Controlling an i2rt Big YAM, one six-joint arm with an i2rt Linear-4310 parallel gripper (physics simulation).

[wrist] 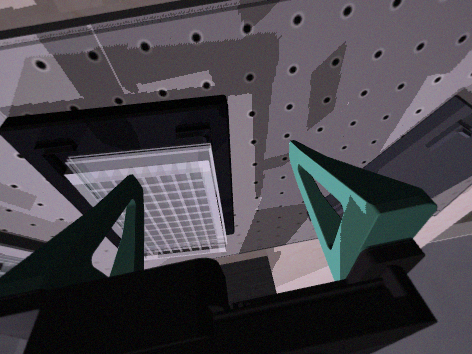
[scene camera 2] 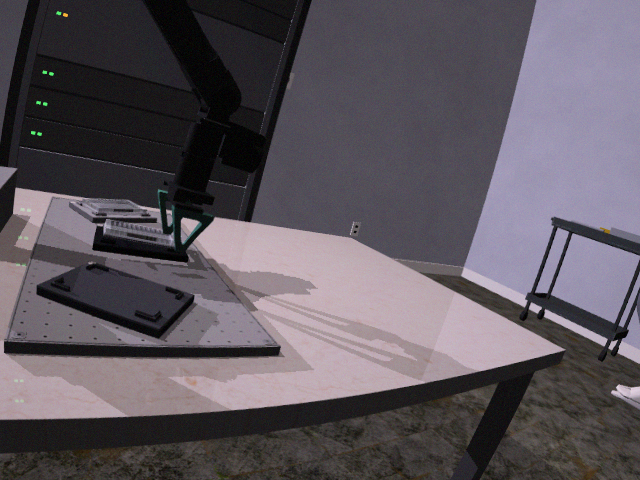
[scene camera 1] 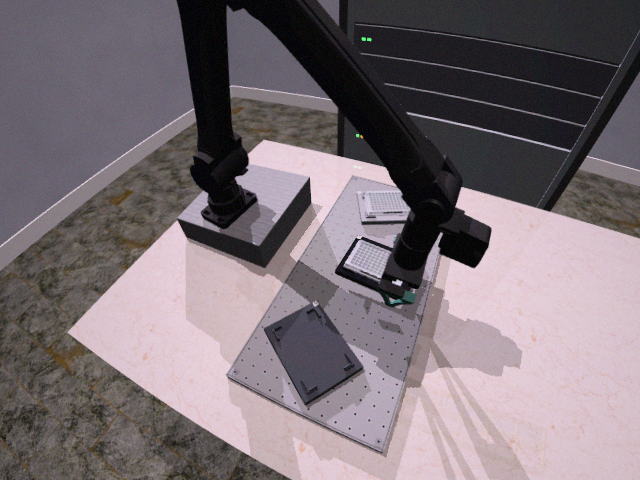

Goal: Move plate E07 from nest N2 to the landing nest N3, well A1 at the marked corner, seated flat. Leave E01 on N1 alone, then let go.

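Observation:
Plate E07 (scene camera 1: 367, 258) (scene camera 2: 135, 231) (wrist: 180, 210), clear with a white well grid, lies on the black nest N2 (scene camera 2: 139, 251) (wrist: 160, 120). My gripper (scene camera 2: 173, 241) (wrist: 213, 164) is open and empty. Its teal fingers are low at the plate's right end in scene camera 2. In the wrist view one finger overlaps the plate; the other is over the perforated board. The arm partly hides the fingers in scene camera 1. The dark grey landing nest N3 (scene camera 1: 312, 356) (scene camera 2: 118, 299) (wrist: 430, 150) bears no plate; a small white mark is at one corner. Plate E01 (scene camera 1: 386, 201) (scene camera 2: 116, 205) lies on nest N1 (scene camera 1: 379, 222) (scene camera 2: 124, 219).
The nests stand on a perforated board (scene camera 1: 248, 361) (scene camera 2: 232, 330) (wrist: 320, 55). The arm's base stands on a grey block (scene camera 1: 284, 206) left of the board in scene camera 1. A dark rack is behind the table. A cart (scene camera 2: 578, 315) stands by the right wall.

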